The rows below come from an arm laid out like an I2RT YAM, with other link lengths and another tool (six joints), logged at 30 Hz.
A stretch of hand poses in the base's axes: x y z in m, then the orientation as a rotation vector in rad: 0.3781 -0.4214 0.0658 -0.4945 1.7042 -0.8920; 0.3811 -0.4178 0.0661 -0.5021 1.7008 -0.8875; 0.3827 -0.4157 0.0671 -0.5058 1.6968 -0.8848; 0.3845 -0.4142 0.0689 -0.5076 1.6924 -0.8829; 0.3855 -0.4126 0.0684 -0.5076 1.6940 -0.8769; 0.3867 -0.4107 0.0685 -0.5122 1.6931 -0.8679; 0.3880 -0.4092 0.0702 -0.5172 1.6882 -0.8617; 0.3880 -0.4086 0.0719 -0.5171 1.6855 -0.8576; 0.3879 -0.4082 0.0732 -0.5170 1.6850 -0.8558; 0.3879 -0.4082 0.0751 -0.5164 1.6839 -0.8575; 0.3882 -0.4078 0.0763 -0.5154 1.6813 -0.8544; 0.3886 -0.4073 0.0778 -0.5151 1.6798 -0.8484; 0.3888 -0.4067 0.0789 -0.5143 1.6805 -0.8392; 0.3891 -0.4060 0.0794 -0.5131 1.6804 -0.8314; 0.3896 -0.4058 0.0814 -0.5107 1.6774 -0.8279; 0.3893 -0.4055 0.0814 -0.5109 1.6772 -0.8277; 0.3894 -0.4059 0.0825 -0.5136 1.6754 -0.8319; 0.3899 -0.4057 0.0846 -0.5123 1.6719 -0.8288; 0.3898 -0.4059 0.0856 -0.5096 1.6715 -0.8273
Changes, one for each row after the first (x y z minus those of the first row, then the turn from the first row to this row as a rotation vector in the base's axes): 0.0030 0.0036 0.0003 -0.0014 0.0002 0.0080; 0.0046 0.0057 0.0013 -0.0023 -0.0017 0.0131; 0.0064 0.0072 0.0031 -0.0028 -0.0047 0.0169; 0.0074 0.0088 0.0026 0.0015 -0.0035 0.0197; 0.0086 0.0107 0.0027 0.0051 -0.0025 0.0277; 0.0099 0.0122 0.0044 0.0057 -0.0047 0.0358; 0.0099 0.0128 0.0061 0.0079 -0.0071 0.0391; 0.0098 0.0132 0.0074 0.0091 -0.0076 0.0403; 0.0098 0.0132 0.0093 0.0080 -0.0088 0.0394; 0.0101 0.0136 0.0105 0.0101 -0.0116 0.0417; 0.0105 0.0141 0.0120 0.0139 -0.0131 0.0455; 0.0107 0.0147 0.0131 0.0206 -0.0130 0.0501; 0.0110 0.0154 0.0136 0.0264 -0.0138 0.0539; 0.0115 0.0156 0.0156 0.0294 -0.0175 0.0558; 0.0112 0.0159 0.0156 0.0294 -0.0176 0.0561; 0.0113 0.0155 0.0167 0.0248 -0.0179 0.0558; 0.0118 0.0157 0.0188 0.0268 -0.0215 0.0583; 0.0117 0.0155 0.0198 0.0291 -0.0231 0.0578
